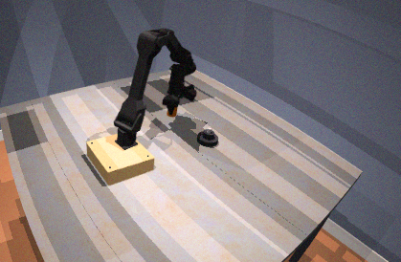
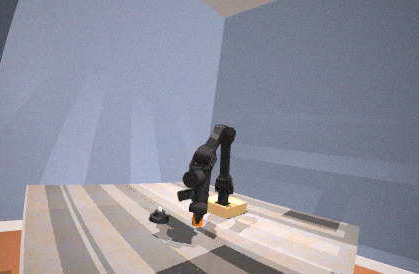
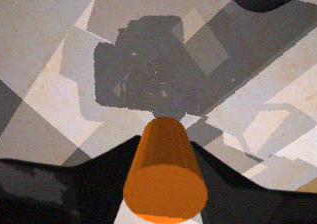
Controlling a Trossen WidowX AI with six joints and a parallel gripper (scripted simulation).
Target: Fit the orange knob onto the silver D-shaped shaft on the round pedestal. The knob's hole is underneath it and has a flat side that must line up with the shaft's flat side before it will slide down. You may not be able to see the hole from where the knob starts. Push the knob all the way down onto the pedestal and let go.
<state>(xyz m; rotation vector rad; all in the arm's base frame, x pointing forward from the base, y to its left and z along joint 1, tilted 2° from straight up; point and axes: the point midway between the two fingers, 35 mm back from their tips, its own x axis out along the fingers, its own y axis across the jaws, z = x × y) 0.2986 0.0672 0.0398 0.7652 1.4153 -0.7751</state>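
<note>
Now: the round pedestal 3 cm ahead of my gripper tip, 18 cm to the right of it and 2 cm below it. Also, from my gripper tip: orange knob: 3 cm above.
</note>
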